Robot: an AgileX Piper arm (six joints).
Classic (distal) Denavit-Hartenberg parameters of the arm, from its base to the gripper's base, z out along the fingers. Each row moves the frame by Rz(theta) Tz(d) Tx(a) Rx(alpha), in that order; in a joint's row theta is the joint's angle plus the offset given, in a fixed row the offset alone. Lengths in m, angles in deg.
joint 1: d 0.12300, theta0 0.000, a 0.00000, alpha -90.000
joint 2: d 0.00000, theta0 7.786, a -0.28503, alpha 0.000
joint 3: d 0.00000, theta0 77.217, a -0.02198, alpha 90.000
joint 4: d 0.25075, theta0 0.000, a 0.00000, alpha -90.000
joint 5: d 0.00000, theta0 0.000, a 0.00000, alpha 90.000
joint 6: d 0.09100, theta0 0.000, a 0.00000, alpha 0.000
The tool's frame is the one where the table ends.
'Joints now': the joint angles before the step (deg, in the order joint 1, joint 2, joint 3, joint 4, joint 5, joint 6). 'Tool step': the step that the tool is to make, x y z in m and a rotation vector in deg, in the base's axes. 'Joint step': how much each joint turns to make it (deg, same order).
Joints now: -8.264 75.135 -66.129 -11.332 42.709 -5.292
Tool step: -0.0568 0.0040 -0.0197 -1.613 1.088 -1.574
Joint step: -0.181 -11.453 12.957 -3.422 -0.299 2.430
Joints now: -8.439 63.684 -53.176 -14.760 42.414 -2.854
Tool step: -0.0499 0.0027 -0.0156 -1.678 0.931 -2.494
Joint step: 0.018 -10.604 9.276 -3.640 2.677 2.853
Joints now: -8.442 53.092 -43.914 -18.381 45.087 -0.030
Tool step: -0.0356 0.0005 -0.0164 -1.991 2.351 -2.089
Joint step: 0.044 -7.664 6.419 -3.127 3.857 1.391
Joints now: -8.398 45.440 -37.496 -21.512 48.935 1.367
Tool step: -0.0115 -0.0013 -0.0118 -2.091 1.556 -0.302
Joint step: 0.007 -2.480 3.407 -2.525 0.455 0.385
